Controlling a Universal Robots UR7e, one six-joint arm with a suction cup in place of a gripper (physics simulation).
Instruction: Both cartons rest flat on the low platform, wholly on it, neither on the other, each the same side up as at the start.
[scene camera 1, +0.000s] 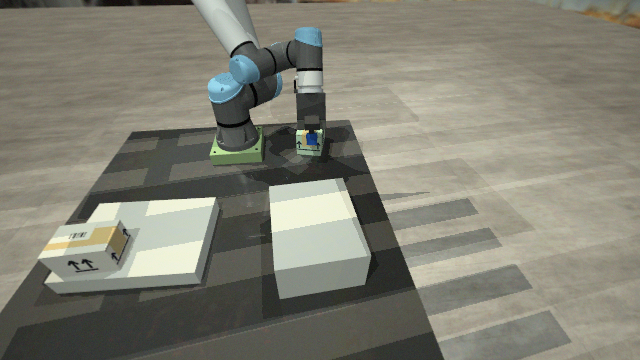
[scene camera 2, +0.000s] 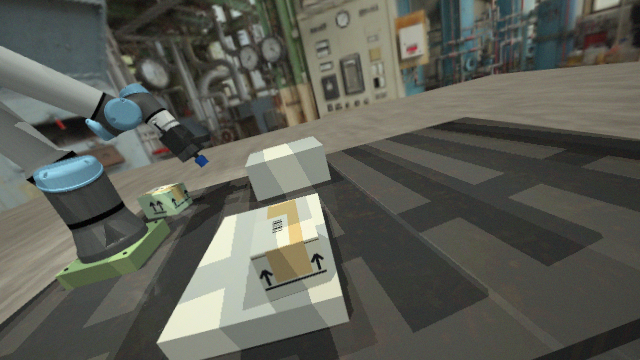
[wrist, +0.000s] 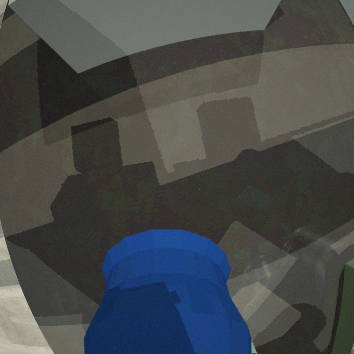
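Seen in the pictures: hand at its tool point: (scene camera 1: 312, 144) (scene camera 2: 205, 164) (wrist: 165, 278); arm's base at its link origin: (scene camera 1: 238, 139) (scene camera 2: 116, 243).
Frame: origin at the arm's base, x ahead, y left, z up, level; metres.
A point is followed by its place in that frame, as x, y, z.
A white carton with tan tape (scene camera 1: 82, 252) @(0.522, -0.244, 0.078) (scene camera 2: 289, 260) @(0.486, -0.330, 0.057) rests upright on the low white platform (scene camera 1: 167, 250) @(0.478, -0.113, 0.003) (scene camera 2: 200, 295) @(0.333, -0.285, 0.004), near its left end in scene camera 1. A pale green carton (scene camera 1: 303, 150) @(0.055, 0.239, -0.026) (scene camera 2: 167, 201) @(0.036, 0.218, 0.010) stands upright on the dark floor area beside the robot base, apart from the platform. My gripper, a blue suction cup (scene camera 1: 311, 140) (scene camera 2: 201, 161) (wrist: 167, 242), is open and holds no carton. It hangs above the floor, in front of the green carton in scene camera 1 and apart from it in scene camera 2.
A taller white block (scene camera 1: 315, 235) @(0.525, 0.240, 0.075) (scene camera 2: 290, 170) @(0.482, 0.143, 0.025) stands on the dark floor area to the right of the platform in scene camera 1. The robot's green base plate (scene camera 1: 237, 156) @(0.086, 0.004, -0.014) (scene camera 2: 117, 265) @(0.055, -0.089, -0.016) is behind the platform, next to the green carton.
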